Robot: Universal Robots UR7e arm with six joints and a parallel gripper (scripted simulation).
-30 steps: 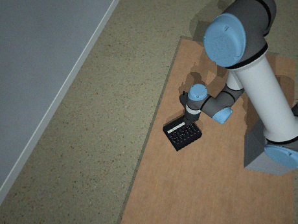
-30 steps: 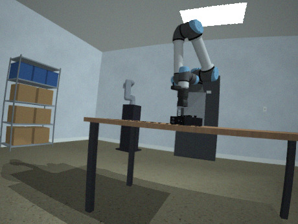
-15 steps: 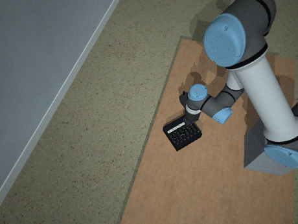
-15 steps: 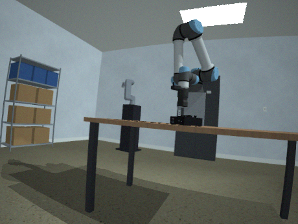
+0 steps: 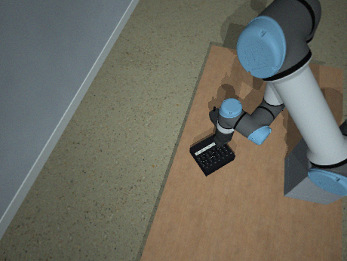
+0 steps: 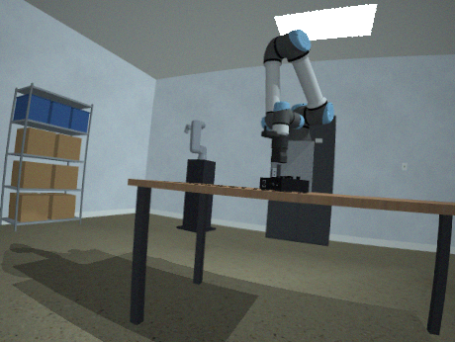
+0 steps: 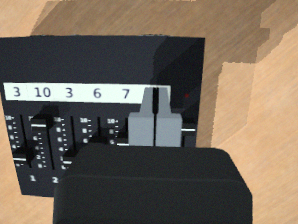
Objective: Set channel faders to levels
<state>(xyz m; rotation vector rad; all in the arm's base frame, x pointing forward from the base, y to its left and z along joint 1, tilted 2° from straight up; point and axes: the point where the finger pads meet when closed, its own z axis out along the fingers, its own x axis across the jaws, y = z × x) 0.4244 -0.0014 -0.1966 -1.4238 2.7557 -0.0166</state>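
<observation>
The master cap lies 3 cm behind my hand, 1 cm to the right of it and 1 cm below it. Round my hand: channel 5 cap: 4 cm to the left, 1 cm below, 1 cm behind; channel 4 cap: 6 cm to the left, 1 cm below; channel 6 cap: 2 cm behind, 1 cm to the left, 1 cm below.
</observation>
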